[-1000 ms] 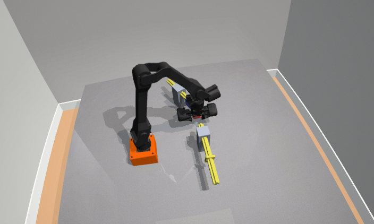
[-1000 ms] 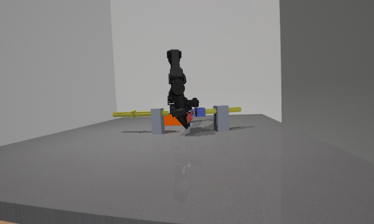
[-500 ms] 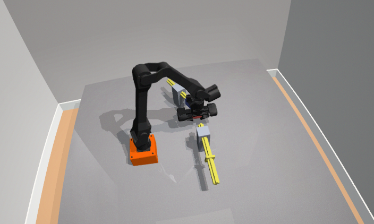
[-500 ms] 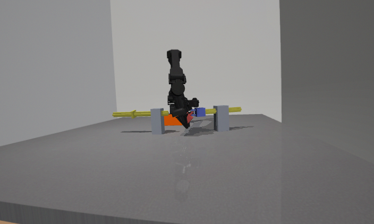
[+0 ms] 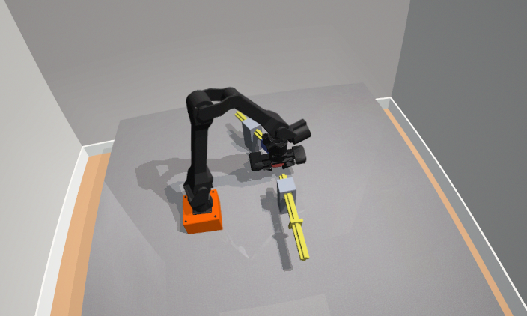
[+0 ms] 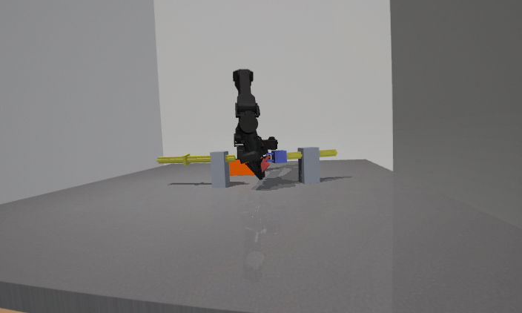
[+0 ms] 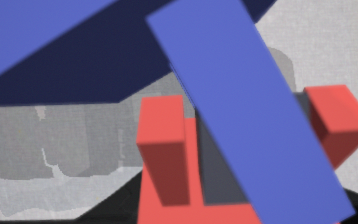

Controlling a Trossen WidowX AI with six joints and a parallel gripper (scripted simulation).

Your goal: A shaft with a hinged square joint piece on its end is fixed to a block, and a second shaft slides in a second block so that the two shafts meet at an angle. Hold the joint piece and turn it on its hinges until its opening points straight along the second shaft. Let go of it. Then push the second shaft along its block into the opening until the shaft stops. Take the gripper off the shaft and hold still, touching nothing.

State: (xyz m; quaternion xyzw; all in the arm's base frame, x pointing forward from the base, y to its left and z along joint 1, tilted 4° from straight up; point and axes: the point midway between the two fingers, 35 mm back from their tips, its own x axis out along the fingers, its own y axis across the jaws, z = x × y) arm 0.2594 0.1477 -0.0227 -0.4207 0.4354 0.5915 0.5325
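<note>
My gripper tip is 50 mm below the red square joint piece.
</note>
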